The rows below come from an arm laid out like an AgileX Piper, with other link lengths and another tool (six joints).
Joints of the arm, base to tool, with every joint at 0 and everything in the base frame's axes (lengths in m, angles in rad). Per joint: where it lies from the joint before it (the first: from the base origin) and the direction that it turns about. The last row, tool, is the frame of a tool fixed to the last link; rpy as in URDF.
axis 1: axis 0 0 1 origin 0 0 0.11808
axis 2: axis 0 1 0 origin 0 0 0
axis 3: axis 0 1 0 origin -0.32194 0 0.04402
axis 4: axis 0.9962 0 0.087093 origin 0.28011 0 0.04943
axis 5: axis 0 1 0 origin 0 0 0
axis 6: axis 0.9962 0 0.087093 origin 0.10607 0 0.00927
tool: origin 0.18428 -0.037 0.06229 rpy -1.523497 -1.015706 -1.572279
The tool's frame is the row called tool.
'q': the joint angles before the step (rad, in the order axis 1, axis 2, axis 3, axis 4, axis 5, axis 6). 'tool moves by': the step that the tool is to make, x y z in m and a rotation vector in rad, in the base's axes. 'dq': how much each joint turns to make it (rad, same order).
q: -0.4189 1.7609 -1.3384 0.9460 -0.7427 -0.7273
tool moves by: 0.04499 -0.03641 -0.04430 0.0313 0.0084 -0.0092
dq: -0.0255 0.1984 -0.1679 -0.0065 0.0136 0.0327
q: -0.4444 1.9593 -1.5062 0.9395 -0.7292 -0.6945
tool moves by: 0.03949 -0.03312 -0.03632 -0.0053 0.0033 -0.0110
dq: -0.0224 0.1978 -0.1980 -0.0148 0.0073 0.0065
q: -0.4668 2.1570 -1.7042 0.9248 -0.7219 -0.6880
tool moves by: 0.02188 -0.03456 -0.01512 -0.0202 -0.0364 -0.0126
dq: -0.0347 0.1657 -0.2172 -0.0136 0.0223 0.0071
